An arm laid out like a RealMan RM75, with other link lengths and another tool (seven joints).
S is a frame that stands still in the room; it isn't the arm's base.
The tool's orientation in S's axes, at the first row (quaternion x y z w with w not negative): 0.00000, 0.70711, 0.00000, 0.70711
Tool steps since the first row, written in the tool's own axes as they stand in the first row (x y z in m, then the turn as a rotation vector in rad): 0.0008, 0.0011, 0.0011, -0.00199, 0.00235, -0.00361; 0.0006, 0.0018, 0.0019, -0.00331, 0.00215, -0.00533; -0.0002, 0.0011, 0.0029, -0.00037, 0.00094, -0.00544; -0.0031, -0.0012, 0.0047, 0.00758, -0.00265, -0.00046; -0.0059, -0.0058, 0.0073, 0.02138, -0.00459, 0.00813; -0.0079, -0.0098, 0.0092, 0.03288, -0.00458, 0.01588; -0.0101, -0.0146, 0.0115, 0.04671, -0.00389, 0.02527
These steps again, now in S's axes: 0.0011, 0.0011, -0.0008, -0.00361, 0.00235, 0.00199; 0.0019, 0.0018, -0.0006, -0.00533, 0.00215, 0.00331; 0.0029, 0.0011, 0.0002, -0.00544, 0.00094, 0.00037; 0.0047, -0.0012, 0.0031, -0.00046, -0.00265, -0.00758; 0.0073, -0.0058, 0.0059, 0.00813, -0.00459, -0.02138; 0.0092, -0.0098, 0.0079, 0.01588, -0.00458, -0.03288; 0.0115, -0.0146, 0.0101, 0.02527, -0.00389, -0.04671
